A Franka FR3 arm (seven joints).
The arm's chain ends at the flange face. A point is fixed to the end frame.
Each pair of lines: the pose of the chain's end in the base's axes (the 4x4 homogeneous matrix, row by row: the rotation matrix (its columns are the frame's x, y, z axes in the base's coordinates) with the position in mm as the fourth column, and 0 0 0 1 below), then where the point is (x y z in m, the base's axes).
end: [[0.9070 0.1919 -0.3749 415.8], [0.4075 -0.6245 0.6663 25.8], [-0.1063 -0.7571 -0.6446 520.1], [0 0 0 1]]
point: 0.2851 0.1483 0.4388
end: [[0.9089 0.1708 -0.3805 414.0], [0.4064 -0.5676 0.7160 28.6], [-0.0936 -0.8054 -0.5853 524.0], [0 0 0 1]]
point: 0.2830 0.1579 0.4547
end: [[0.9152 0.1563 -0.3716 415.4], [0.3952 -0.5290 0.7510 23.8], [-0.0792 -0.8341 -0.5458 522.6], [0 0 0 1]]
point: 0.2862 0.1587 0.4608
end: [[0.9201 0.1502 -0.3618 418.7], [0.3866 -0.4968 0.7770 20.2], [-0.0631 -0.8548 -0.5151 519.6], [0 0 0 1]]
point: 0.2913 0.1591 0.4633
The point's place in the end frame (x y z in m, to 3 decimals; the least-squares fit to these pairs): -0.060 -0.040 0.183
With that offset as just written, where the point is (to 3 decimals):
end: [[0.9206 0.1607 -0.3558 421.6], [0.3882 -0.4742 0.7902 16.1], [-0.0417 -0.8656 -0.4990 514.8], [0 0 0 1]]
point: 0.295 0.156 0.461
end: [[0.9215 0.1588 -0.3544 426.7], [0.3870 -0.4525 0.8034 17.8], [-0.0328 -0.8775 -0.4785 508.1], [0 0 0 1]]
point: 0.300 0.160 0.458
